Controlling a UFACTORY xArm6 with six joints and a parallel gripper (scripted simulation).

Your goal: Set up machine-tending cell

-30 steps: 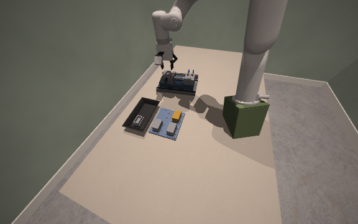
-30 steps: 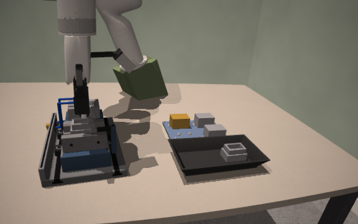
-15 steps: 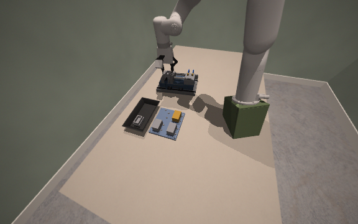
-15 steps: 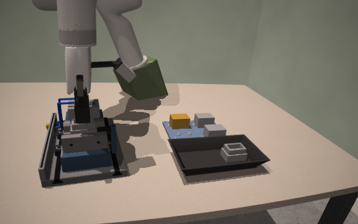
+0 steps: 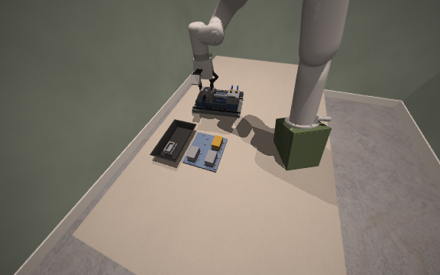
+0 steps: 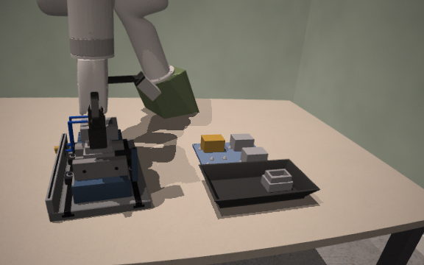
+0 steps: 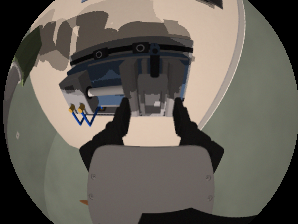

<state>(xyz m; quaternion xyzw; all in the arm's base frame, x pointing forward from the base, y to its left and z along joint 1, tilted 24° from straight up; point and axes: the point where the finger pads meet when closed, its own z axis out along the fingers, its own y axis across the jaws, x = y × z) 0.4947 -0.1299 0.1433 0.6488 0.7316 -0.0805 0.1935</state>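
Now: the vise 10 cm below my hand, 7 cm behind it and 1 cm to the right of it. Also, from my hand: brass blank 29 cm to the left, 15 cm behind, 11 cm below.
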